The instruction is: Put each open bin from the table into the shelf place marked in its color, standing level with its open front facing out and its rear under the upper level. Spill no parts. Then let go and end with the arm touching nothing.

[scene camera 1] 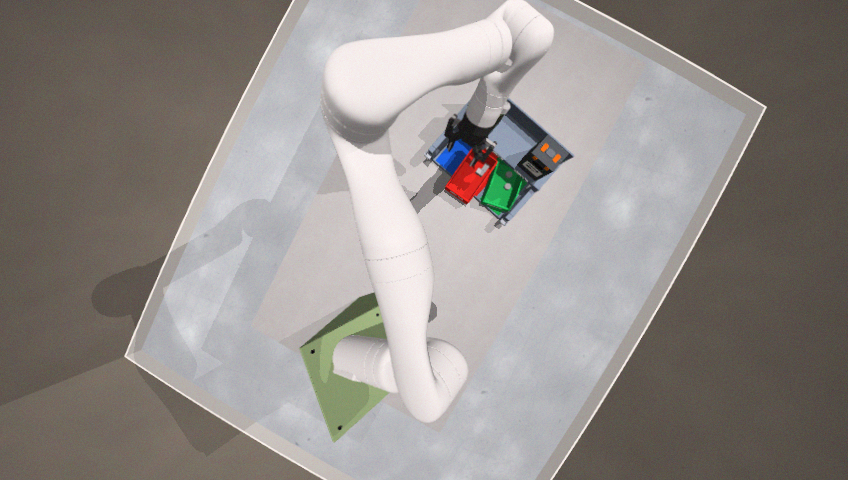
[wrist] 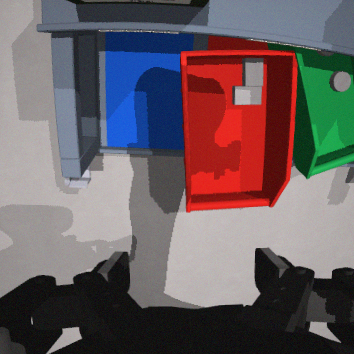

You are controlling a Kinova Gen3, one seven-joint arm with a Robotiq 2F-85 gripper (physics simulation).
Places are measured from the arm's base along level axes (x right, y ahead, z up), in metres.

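Pixels of known places: gripper, fingertip midpoint: (scene camera 1: 460, 157) (wrist: 191, 267); arm's base, origin of the base link: (scene camera 1: 350, 354).
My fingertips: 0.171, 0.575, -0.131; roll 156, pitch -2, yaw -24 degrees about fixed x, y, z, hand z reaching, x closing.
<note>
Ahead of a thing's pixels: the offset from my fingertips to its top centre, as dx, dy, dz. "pt": to the spot under its first point.
A red bin @(+0.057, -0.002, -0.121) (scene camera 1: 461, 184) (wrist: 250, 170) holds two grey blocks @(+0.108, +0.045, -0.186) (wrist: 253, 72). Its rear edge shows close to the upper level's front edge. It overlaps the right side of the blue marked place (wrist: 120, 120) (scene camera 1: 450, 155), and its front reaches past the lower level. A green bin @(+0.180, -0.008, -0.121) (scene camera 1: 498, 196) (wrist: 327, 127) with round grey parts @(pt +0.203, -0.007, -0.190) (scene camera 1: 507, 186) (wrist: 341, 81) stands turned, close to the red bin's right side. Red marking @(pt +0.105, +0.079, -0.206) (wrist: 235, 43) shows behind the red bin. My gripper (scene camera 1: 465, 151) (wrist: 191, 267) is open and empty, in front of the red bin in the wrist view.
The grey-blue shelf (scene camera 1: 517, 139) (wrist: 65, 100) has side walls with small feet at the front. A dark box with orange marks @(+0.251, +0.061, +0.011) (scene camera 1: 550, 152) stands at its right on the upper level. An olive plate (scene camera 1: 351, 404) lies under the arm's base.
</note>
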